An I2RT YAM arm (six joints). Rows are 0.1 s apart.
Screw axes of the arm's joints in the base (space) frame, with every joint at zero. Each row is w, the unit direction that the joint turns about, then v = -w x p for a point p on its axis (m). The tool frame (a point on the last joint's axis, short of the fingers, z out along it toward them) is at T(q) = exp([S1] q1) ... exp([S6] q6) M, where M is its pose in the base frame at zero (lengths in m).
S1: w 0 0 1 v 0.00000 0.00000 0.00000
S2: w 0 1 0 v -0.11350 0.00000 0.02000
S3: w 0 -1 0 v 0.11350 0.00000 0.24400
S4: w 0 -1 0 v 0.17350 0.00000 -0.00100
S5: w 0 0 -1 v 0.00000 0.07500 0.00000
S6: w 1 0 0 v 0.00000 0.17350 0.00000
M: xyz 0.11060 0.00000 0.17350 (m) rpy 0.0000 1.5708 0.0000 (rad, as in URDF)
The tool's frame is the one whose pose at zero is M.
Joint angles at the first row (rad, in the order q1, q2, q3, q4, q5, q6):
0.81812 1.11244 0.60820 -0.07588 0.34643 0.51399
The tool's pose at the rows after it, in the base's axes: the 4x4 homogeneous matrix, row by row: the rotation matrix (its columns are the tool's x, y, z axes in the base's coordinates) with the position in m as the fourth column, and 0 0 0 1 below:
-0.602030 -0.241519 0.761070 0.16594; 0.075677 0.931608 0.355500 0.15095; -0.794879 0.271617 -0.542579 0.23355; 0 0 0 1
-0.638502 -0.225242 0.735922 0.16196; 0.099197 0.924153 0.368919 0.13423; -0.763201 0.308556 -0.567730 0.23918; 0 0 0 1
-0.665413 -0.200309 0.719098 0.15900; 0.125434 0.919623 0.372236 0.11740; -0.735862 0.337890 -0.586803 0.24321; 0 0 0 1
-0.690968 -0.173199 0.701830 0.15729; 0.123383 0.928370 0.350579 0.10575; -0.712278 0.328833 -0.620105 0.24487; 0 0 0 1
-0.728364 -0.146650 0.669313 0.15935; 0.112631 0.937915 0.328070 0.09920; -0.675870 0.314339 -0.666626 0.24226; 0 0 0 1
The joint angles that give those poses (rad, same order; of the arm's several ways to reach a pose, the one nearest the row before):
0.78341 1.04334 0.61629 -0.17471 0.28923 0.52268
0.72837 0.97181 0.61587 -0.26435 0.21624 0.53628
0.66288 0.90926 0.61437 -0.34043 0.14968 0.53996
0.61405 0.88037 0.62481 -0.41887 0.11812 0.52645
0.57342 0.89139 0.63787 -0.47961 0.08763 0.51398

